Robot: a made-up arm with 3 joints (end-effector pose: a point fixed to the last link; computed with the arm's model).
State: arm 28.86 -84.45 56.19
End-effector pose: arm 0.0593 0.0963 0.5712 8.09 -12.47 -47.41
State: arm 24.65 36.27 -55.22
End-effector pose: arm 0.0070 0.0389 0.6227 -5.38 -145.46 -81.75
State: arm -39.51 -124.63 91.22
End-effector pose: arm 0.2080 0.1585 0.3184 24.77 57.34 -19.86
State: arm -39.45 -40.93 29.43
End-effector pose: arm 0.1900 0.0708 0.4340 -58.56 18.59 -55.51
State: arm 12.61 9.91 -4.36
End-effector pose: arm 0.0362 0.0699 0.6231 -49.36 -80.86 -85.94
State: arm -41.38 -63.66 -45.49
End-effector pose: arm 0.1241 0.1840 0.3686 -36.85 -5.84 -134.24
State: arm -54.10 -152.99 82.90
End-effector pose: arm 0.1856 0.2088 0.2738 49.19 72.36 -41.93
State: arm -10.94 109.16 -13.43
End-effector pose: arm 0.1552 0.1823 0.6647 -93.15 -129.34 22.38
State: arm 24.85 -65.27 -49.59
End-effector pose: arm 0.0510 0.1921 0.5138 47.72 -32.95 -141.12
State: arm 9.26 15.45 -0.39
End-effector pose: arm 0.0502 0.0734 0.6343 -58.84 -79.62 -79.12
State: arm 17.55 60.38 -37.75
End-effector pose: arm 0.0091 0.0687 0.6767 -46.49 -145.07 -53.87
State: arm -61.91 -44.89 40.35
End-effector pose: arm 0.2010 0.0663 0.3371 -65.88 46.09 -36.00
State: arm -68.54 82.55 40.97
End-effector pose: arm 0.3182 0.2049 0.3416 -116.04 -45.73 59.33
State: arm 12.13 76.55 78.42
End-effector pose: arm 0.1239 0.2078 0.7230 -165.24 -27.63 -35.70
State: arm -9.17 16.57 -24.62
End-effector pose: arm 0.1166 0.0613 0.5654 -49.28 -84.46 -76.83
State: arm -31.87 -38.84 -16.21
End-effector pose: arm 0.1333 0.1062 0.4347 -44.64 -15.96 -97.76
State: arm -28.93 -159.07 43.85
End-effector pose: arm 0.1717 0.2329 0.4164 57.27 70.22 -65.63
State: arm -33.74 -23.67 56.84
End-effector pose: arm 0.2435 0.0596 0.4756 -73.52 19.64 -26.60
